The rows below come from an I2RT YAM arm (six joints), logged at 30 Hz.
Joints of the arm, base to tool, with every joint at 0 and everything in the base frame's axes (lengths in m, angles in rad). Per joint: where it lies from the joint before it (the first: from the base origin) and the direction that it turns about. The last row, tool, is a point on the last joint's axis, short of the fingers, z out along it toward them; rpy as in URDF.
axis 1: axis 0 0 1 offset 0 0 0.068
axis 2: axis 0 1 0 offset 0.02 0.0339 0.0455
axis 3: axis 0 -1 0 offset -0.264 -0.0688 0
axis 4: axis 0 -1 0 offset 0.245 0.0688 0.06
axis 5: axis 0 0 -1 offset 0.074 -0.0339 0.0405
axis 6: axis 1 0 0 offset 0.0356 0 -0.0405
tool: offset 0 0 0 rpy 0 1.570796 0
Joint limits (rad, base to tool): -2.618..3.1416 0..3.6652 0..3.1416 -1.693..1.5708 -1.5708..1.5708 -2.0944..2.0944
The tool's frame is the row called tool.
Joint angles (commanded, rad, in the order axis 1, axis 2, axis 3, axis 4, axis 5, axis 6), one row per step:
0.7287, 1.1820, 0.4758, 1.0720, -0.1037, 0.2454
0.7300, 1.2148, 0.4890, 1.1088, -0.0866, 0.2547
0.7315, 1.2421, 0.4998, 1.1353, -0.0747, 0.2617
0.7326, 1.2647, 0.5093, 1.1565, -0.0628, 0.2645
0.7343, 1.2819, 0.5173, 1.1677, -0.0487, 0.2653
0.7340, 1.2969, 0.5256, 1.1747, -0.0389, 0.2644
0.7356, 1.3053, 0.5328, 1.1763, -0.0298, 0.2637
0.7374, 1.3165, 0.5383, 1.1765, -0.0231, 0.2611
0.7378, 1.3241, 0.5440, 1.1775, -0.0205, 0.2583
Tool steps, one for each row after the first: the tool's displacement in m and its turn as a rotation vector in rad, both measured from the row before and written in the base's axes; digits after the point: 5 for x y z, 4 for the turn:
0.00404, 0.00323, 0.00053, 0.0220, -0.0023, -0.0112
0.00332, 0.00293, -0.00022, 0.0145, 0.0003, -0.0069
0.00287, 0.00240, -0.00019, 0.0106, -0.0011, -0.0088
0.00236, 0.00205, -0.00047, 0.0060, 0.0027, -0.0110
0.00248, 0.00166, -0.00032, 0.0025, 0.0018, -0.0097
0.00140, 0.00140, 0.00037, 0.0025, 0.0017, -0.0070
0.00158, 0.00177, -0.00103, -0.0035, 0.0042, -0.0054
0.00127, 0.00118, 0.00000, -0.0017, -0.0004, -0.0031

